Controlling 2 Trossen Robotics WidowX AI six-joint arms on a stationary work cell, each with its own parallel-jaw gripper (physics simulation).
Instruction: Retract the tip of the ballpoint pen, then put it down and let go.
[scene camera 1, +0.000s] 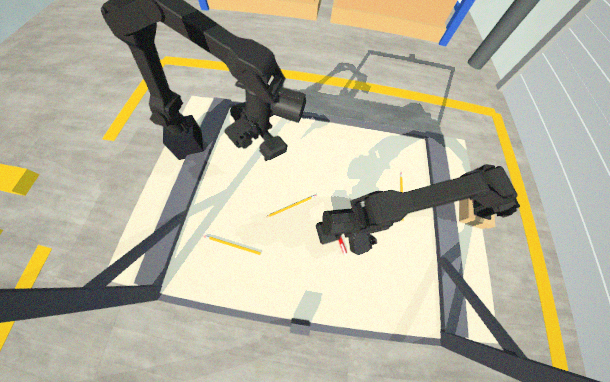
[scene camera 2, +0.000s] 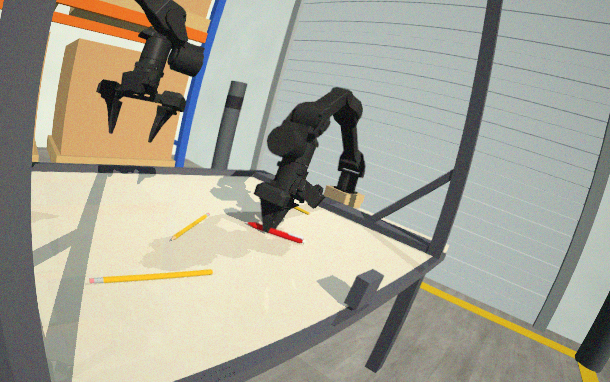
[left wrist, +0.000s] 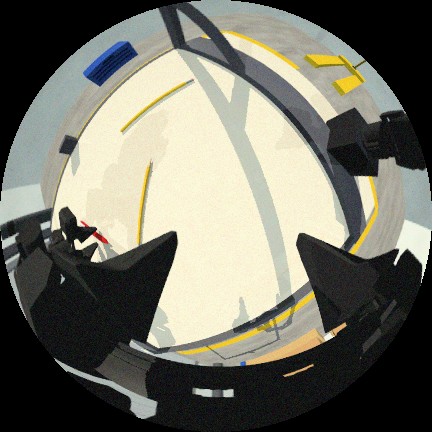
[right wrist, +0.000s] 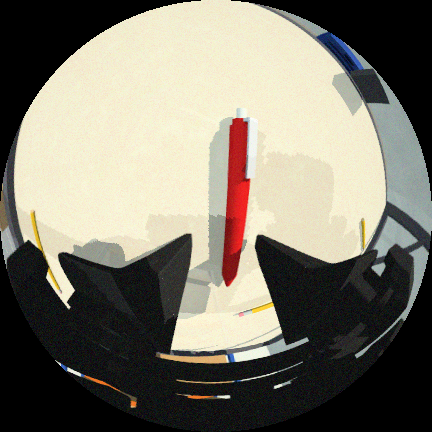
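Pixels of known places: left gripper, fingertip midpoint: (scene camera 1: 257, 149) (scene camera 2: 129, 137) (left wrist: 240, 238); right gripper, fingertip midpoint: (scene camera 2: 269, 230) (left wrist: 96, 235) (right wrist: 224, 240); left arm's base, link origin: (scene camera 1: 177, 128) (left wrist: 368, 140); right arm's base, link origin: (scene camera 1: 481, 209) (scene camera 2: 345, 190).
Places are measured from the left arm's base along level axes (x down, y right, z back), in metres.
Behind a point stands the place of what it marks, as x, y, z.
A red ballpoint pen (scene camera 1: 342, 244) {0.091, 0.497, -0.435} (scene camera 2: 287, 235) {0.096, 0.493, -0.431} (left wrist: 95, 232) {0.098, 0.448, -0.429} (right wrist: 237, 200) {0.094, 0.481, -0.438} with a white clip (right wrist: 251, 150) {0.091, 0.509, -0.434} and a white push button (right wrist: 241, 112) {0.097, 0.530, -0.439} lies on the pale table top. In the right wrist view its pointed end is toward my gripper and its button faces away. No bare nib can be made out at the dark red tip. My right gripper (scene camera 2: 269, 230) {0.103, 0.449, -0.440} (right wrist: 224, 240) {0.103, 0.449, -0.440} is partly open, low over the pen's front part, with its fingers on either side of it and gaps between. My left gripper (scene camera 2: 130, 137) {-0.042, 0.184, -0.249} (left wrist: 240, 238) {-0.042, 0.184, -0.249} is wide open and empty, high above the table.
One yellow pencil (scene camera 1: 291, 205) {0.099, 0.329, -0.314} (scene camera 2: 190, 227) {0.102, 0.336, -0.300} (left wrist: 144, 200) {0.102, 0.329, -0.298} lies mid-table. Another pencil (scene camera 1: 235, 245) {0.099, 0.413, -0.114} (scene camera 2: 157, 276) {0.101, 0.412, -0.104} (left wrist: 155, 102) {0.103, 0.403, -0.105} lies farther left in scene camera 1. A third pencil (scene camera 1: 401, 182) {0.101, 0.345, -0.729} (scene camera 2: 302, 210) {0.101, 0.456, -0.675} is partly behind the right arm. A dark frame edges the table.
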